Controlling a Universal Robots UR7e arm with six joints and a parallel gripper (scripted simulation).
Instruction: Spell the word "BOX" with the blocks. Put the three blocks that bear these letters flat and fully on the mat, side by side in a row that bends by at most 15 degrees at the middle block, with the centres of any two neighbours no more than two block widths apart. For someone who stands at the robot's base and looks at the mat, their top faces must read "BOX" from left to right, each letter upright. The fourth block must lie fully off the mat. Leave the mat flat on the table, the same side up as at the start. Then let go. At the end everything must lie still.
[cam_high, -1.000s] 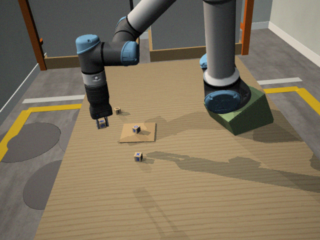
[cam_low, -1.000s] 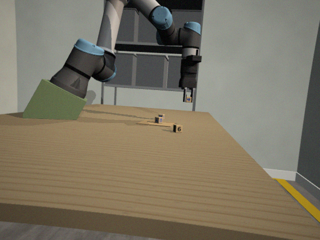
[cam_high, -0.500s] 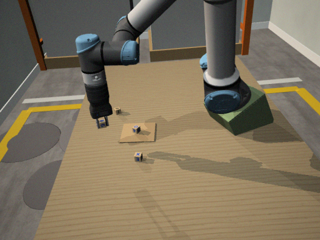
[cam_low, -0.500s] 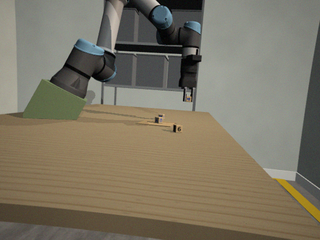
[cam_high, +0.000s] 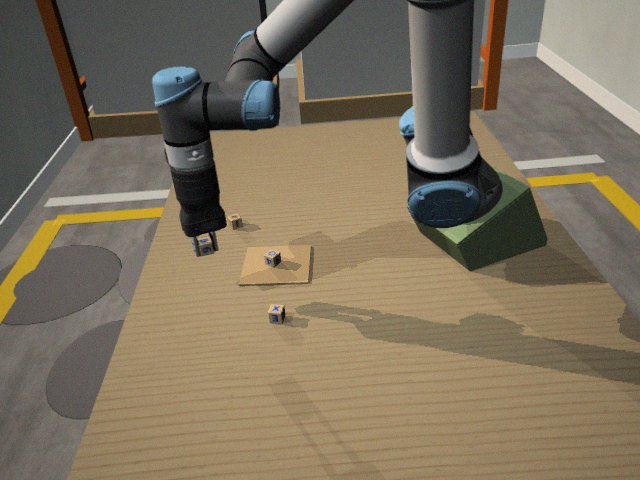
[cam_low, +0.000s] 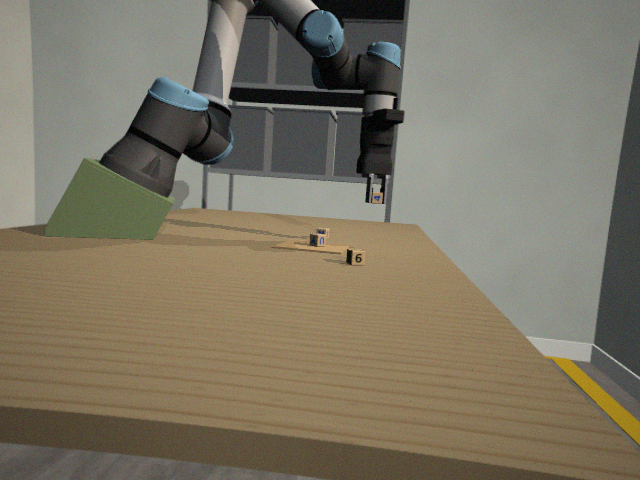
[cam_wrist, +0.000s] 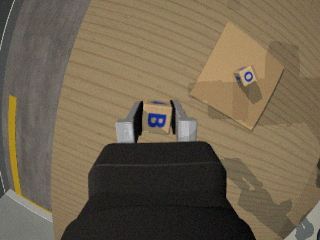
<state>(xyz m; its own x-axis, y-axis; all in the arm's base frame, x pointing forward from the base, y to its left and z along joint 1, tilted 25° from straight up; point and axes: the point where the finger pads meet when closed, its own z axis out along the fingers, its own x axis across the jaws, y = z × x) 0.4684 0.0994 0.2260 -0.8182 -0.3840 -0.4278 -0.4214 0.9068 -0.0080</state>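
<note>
The O block is 110 mm behind my hand, 90 mm to the right of it and 100 mm below it. From my hand the other things lie so: B block (10 mm below); X block (130 mm behind, 90 mm to the left, 110 mm below); mat (120 mm behind, 90 mm to the right, 120 mm below).
</note>
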